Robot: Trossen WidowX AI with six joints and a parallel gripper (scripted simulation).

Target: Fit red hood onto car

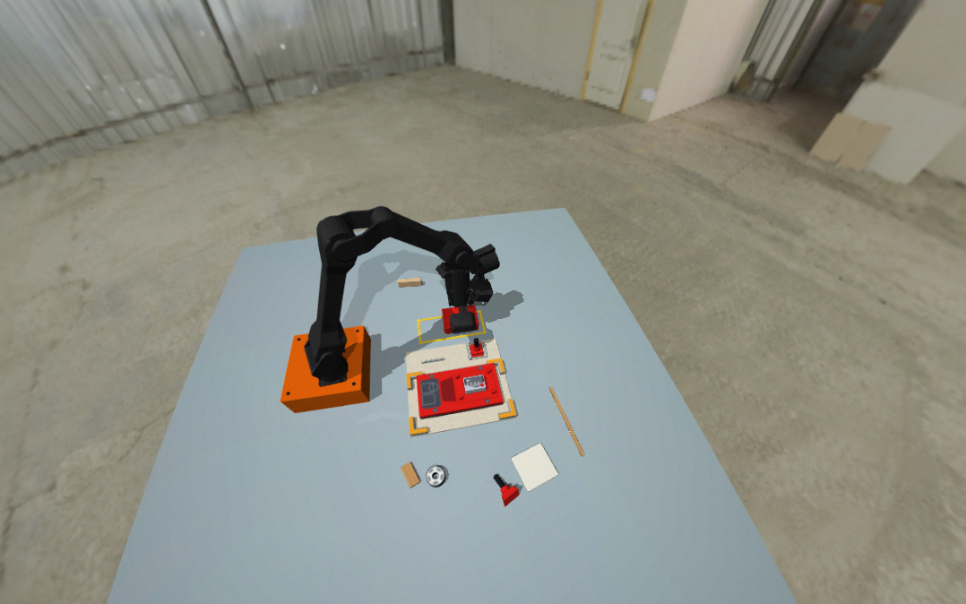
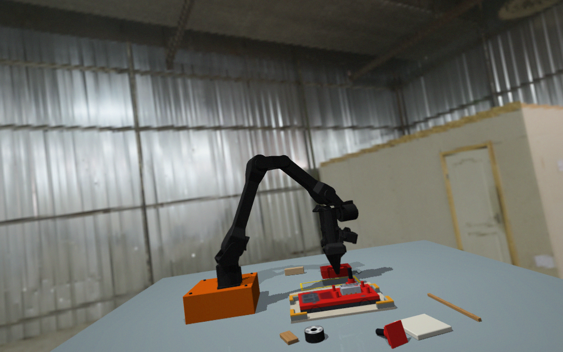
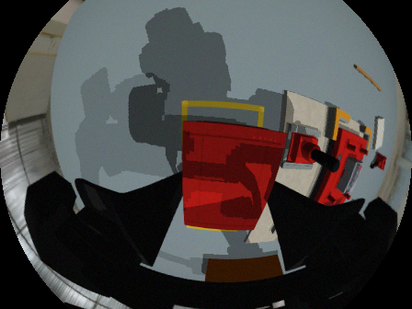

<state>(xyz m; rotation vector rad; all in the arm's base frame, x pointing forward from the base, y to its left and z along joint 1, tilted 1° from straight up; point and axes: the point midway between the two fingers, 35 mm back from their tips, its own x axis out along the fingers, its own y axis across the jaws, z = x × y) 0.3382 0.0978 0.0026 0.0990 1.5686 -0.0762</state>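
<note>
The cream jig is 50 mm behind my gripper tip, 180 mm to the right of it and 20 mm below it. The rest, counted from my gripper tip: wood block: 200 mm behind, 350 mm to the right, 30 mm below; wooden stick: 170 mm ahead, 340 mm to the right, 30 mm below; red hood: 10 mm above.
</note>
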